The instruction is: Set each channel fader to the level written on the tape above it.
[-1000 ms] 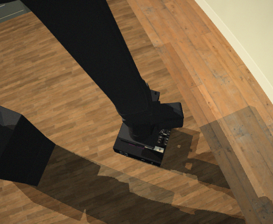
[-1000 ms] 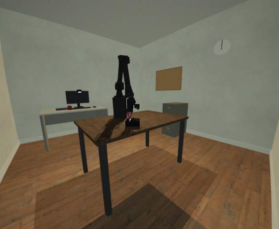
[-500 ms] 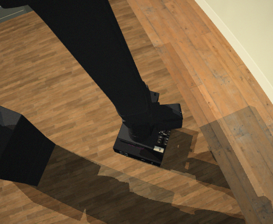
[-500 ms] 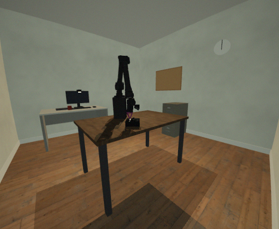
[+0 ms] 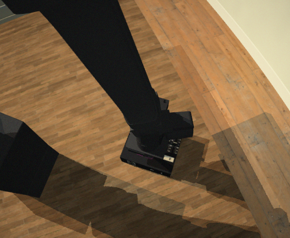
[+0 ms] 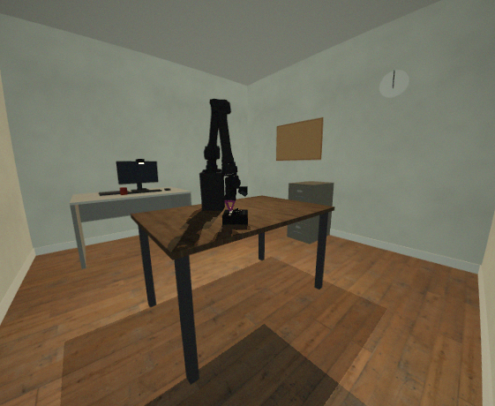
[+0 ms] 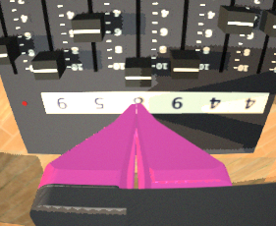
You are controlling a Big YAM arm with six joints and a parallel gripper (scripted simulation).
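The channel 4 fader lies 20 mm to the left of my hand, 20 mm ahead of it and 10 mm below it. The rest, counted from my hand: channel 6 fader: 50 mm to the left, 10 mm below, 10 mm behind; channel 5 fader cap: 50 mm to the left, 20 mm ahead, 10 mm below; channel 3 fader cap: 40 mm ahead, 10 mm below.
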